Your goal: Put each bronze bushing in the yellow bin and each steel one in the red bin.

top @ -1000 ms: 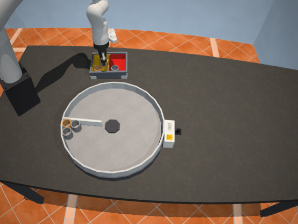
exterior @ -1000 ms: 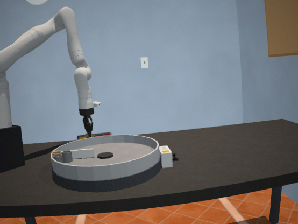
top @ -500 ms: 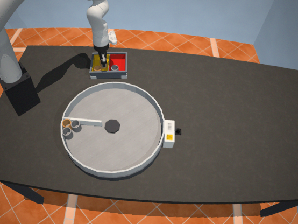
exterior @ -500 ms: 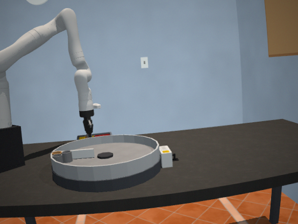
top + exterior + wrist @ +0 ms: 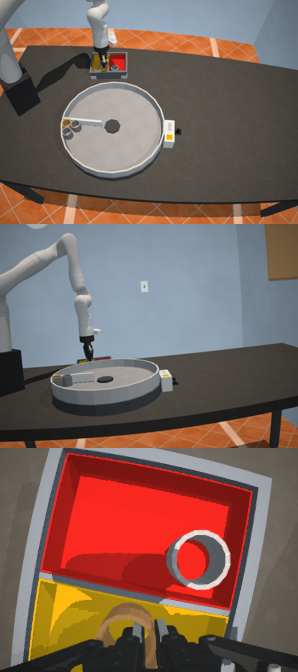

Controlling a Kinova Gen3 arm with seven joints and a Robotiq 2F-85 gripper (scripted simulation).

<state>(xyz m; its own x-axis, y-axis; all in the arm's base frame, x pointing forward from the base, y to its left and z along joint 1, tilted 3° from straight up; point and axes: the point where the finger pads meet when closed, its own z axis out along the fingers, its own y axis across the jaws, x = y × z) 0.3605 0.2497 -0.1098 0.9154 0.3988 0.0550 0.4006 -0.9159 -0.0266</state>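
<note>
My gripper is now 2 cm to the right of the yellow bin, 2 cm short of it and 2 cm above it. Also, from my hand: turntable 35 cm to the right, 12 cm ahead.
</note>
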